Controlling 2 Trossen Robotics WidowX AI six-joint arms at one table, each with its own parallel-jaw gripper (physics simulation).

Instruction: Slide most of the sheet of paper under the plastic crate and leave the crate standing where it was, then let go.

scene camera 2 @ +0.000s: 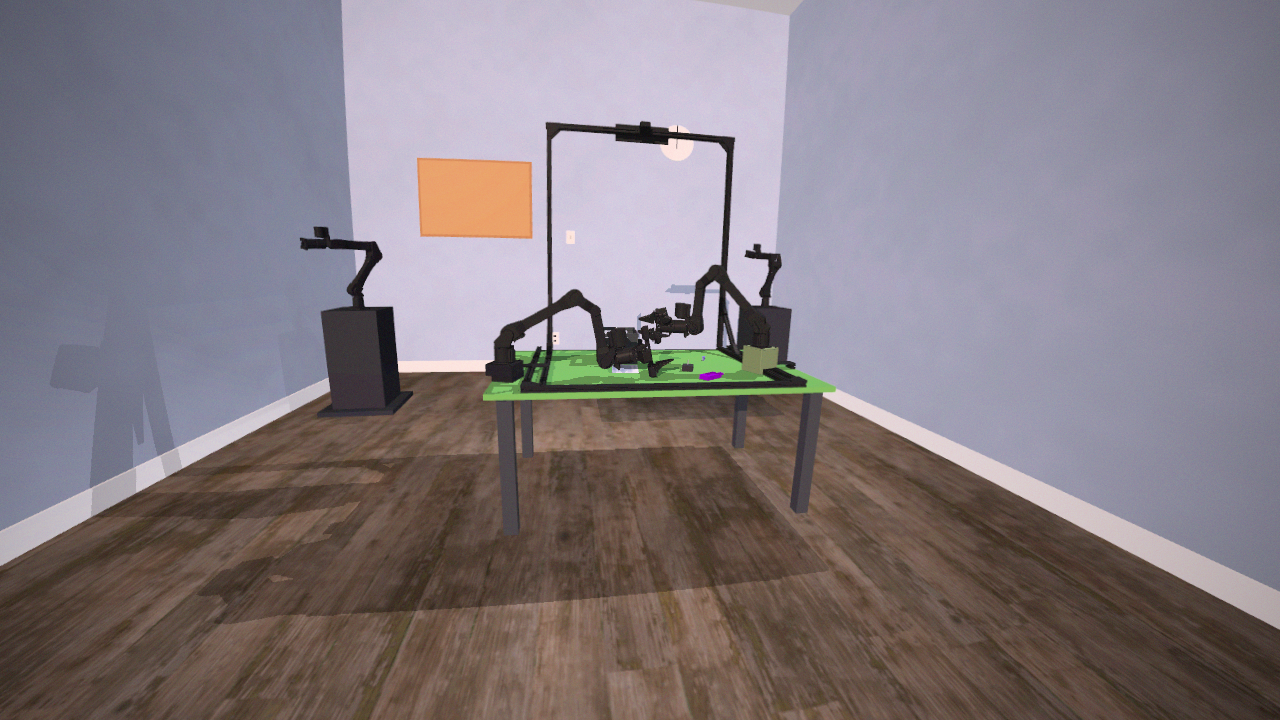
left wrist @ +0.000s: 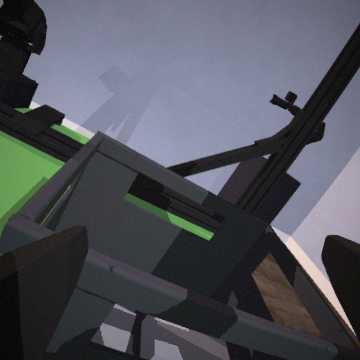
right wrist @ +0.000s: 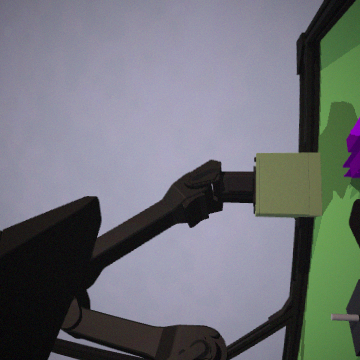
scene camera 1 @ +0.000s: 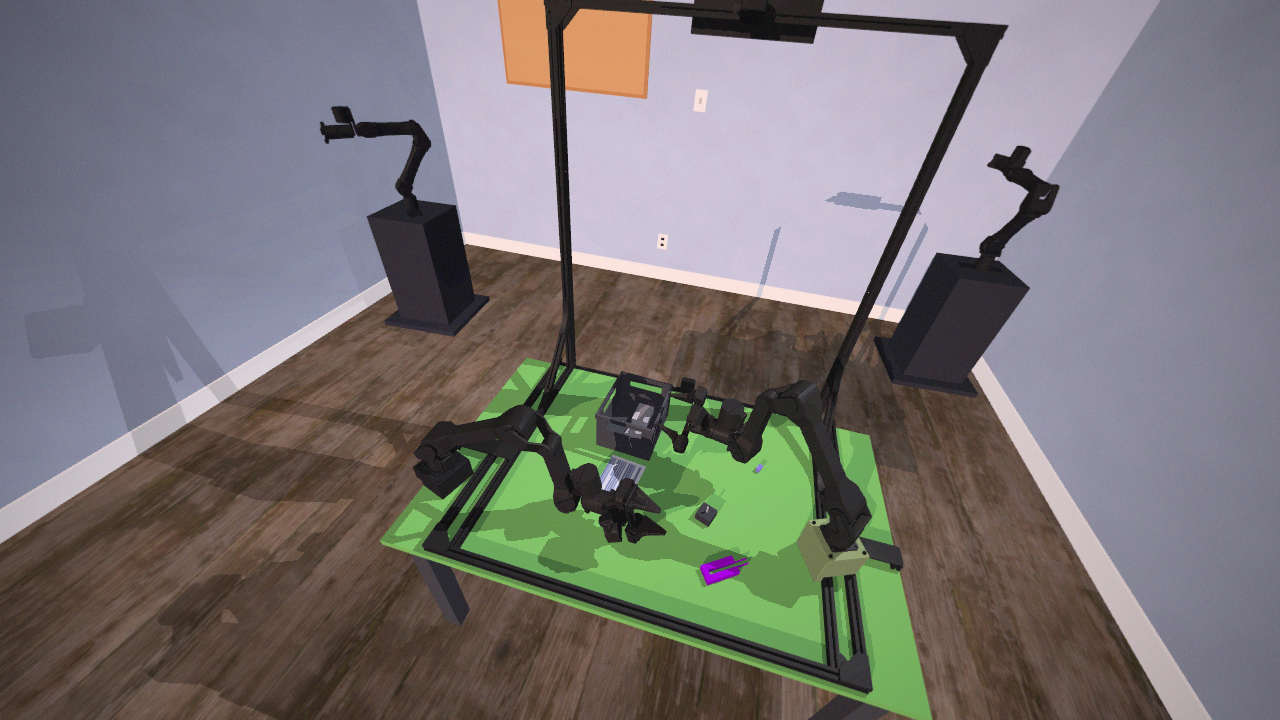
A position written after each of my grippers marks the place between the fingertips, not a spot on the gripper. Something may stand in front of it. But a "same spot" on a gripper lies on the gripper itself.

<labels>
my right gripper: scene camera 2 672, 347; right wrist; scene camera 1; not seen in the left wrist view (out of frame)
same spot on my right gripper: (right wrist: 52, 249) = (scene camera 1: 647, 511)
</labels>
